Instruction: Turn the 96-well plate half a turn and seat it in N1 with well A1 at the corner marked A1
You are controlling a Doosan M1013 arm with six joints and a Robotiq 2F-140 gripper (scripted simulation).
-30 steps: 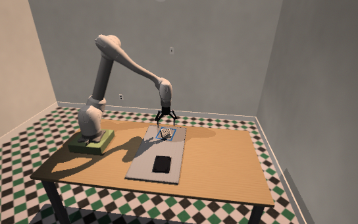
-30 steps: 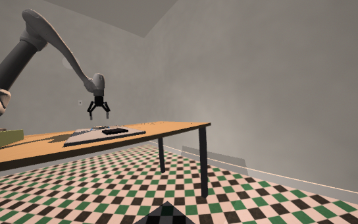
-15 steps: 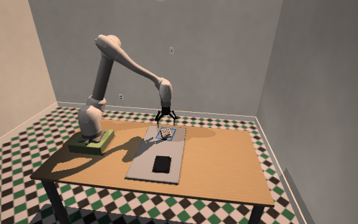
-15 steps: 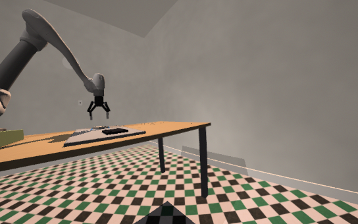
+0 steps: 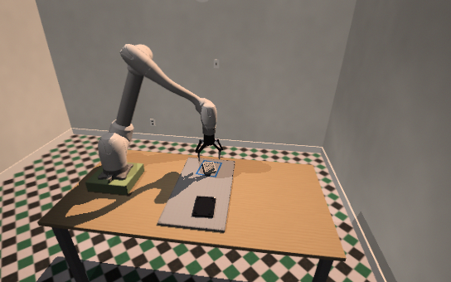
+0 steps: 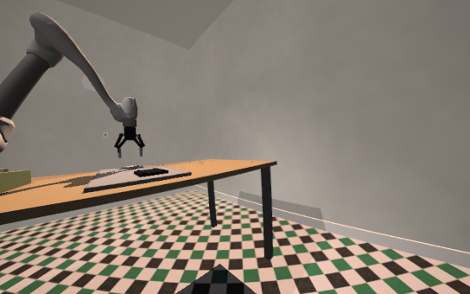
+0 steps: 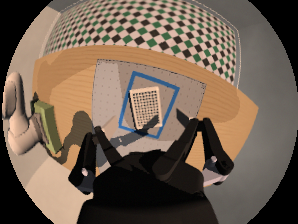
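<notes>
Now: the white 96-well plate 80 mm below my hand. Also, from my hand: black plate nest N1: 10 mm behind, 410 mm to the right, 80 mm below.
</notes>
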